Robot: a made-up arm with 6 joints. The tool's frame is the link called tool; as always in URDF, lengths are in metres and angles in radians. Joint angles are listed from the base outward.
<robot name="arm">
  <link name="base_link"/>
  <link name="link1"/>
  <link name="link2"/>
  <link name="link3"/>
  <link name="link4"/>
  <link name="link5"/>
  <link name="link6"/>
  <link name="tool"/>
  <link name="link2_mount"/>
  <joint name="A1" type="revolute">
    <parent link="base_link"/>
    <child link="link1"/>
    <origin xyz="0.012 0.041 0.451"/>
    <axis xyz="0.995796 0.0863 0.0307"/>
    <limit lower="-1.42" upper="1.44"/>
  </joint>
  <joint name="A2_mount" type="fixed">
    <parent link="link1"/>
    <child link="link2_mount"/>
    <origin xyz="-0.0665 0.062 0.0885"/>
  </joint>
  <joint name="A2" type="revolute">
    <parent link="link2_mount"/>
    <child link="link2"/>
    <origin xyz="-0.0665 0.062 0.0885"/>
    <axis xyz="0 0 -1"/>
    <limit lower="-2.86" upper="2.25"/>
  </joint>
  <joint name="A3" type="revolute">
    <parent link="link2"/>
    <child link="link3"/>
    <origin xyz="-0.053 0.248 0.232"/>
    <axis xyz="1 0 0"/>
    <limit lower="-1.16" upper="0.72"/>
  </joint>
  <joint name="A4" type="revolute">
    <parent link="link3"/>
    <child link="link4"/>
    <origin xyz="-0.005 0 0.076"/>
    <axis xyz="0 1 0"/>
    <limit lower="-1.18" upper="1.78"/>
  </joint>
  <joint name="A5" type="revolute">
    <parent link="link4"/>
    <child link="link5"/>
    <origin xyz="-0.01 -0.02 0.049"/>
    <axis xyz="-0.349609 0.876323 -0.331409"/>
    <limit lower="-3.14" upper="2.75"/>
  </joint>
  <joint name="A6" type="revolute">
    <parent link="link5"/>
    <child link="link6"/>
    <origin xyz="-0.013 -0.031 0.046"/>
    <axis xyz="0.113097 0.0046 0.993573"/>
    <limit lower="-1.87" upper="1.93"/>
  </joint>
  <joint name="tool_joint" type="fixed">
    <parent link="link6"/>
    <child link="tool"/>
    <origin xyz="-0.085 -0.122 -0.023" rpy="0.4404 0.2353 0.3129"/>
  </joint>
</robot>
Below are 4 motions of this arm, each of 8 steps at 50 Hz.
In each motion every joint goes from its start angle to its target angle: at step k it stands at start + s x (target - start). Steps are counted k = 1, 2, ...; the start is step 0. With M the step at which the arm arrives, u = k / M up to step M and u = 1 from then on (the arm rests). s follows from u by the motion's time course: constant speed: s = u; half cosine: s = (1 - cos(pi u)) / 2; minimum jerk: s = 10 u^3 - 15 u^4 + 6 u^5.
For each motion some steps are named. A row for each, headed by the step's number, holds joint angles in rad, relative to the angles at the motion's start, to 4 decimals.
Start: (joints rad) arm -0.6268 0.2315 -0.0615 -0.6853 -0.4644 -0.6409
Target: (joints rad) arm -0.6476 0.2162 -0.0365 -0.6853 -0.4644 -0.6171
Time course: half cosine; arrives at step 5
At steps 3, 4, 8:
3: -0.0136 -0.0100 0.0164 0.0000 0.0000 0.0156
4: -0.0188 -0.0138 0.0226 0.0000 0.0000 0.0215
8: -0.0208 -0.0153 0.0250 0.0000 0.0000 0.0238

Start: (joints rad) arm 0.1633 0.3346 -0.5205 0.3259 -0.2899 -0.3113
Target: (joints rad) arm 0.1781 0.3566 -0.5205 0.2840 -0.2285 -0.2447
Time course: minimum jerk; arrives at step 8
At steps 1, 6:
1: 0.0002 0.0004 0.0000 -0.0007 0.0010 0.0011
6: 0.0133 0.0197 0.0000 -0.0376 0.0550 0.0597

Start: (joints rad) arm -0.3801 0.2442 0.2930 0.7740 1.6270 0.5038
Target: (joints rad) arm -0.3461 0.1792 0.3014 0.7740 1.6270 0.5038
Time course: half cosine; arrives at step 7
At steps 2, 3, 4, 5, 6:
2: 0.0064 -0.0122 0.0016 0.0000 0.0000 0.0000
3: 0.0132 -0.0253 0.0033 0.0000 0.0000 0.0000
4: 0.0208 -0.0397 0.0051 0.0000 0.0000 0.0000
5: 0.0276 -0.0528 0.0068 0.0000 0.0000 0.0000
6: 0.0323 -0.0618 0.0080 0.0000 0.0000 0.0000

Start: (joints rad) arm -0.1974 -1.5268 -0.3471 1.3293 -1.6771 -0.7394
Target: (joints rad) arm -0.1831 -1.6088 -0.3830 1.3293 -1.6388 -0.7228
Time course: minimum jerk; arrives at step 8
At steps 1, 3, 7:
1: 0.0002 -0.0013 -0.0006 0.0000 0.0006 0.0003
3: 0.0039 -0.0226 -0.0099 0.0000 0.0105 0.0046
7: 0.0141 -0.0807 -0.0353 0.0000 0.0377 0.0163

